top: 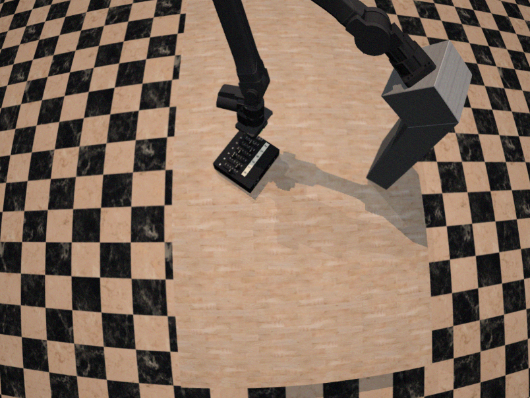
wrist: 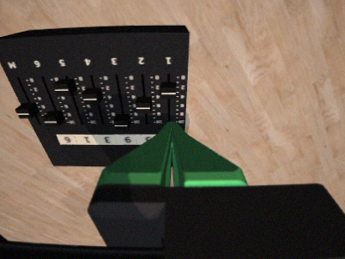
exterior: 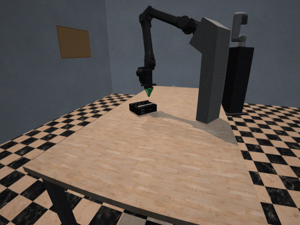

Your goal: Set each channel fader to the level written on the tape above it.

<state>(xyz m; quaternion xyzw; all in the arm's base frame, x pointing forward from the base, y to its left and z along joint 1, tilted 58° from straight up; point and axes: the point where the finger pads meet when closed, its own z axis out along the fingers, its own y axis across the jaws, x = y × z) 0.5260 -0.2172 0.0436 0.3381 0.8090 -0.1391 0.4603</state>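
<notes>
My hand is 2 cm short of the channel 2 fader cap, 1 cm to the right of it and 4 cm above it. Also, from my hand: channel 3 fader cap 3 cm ahead, 4 cm to the left, 4 cm below; then channel 4 fader cap 6 cm ahead, 2 cm to the left, 4 cm below; then channel 5 fader cap 9 cm ahead, 3 cm to the left, 4 cm below.
</notes>
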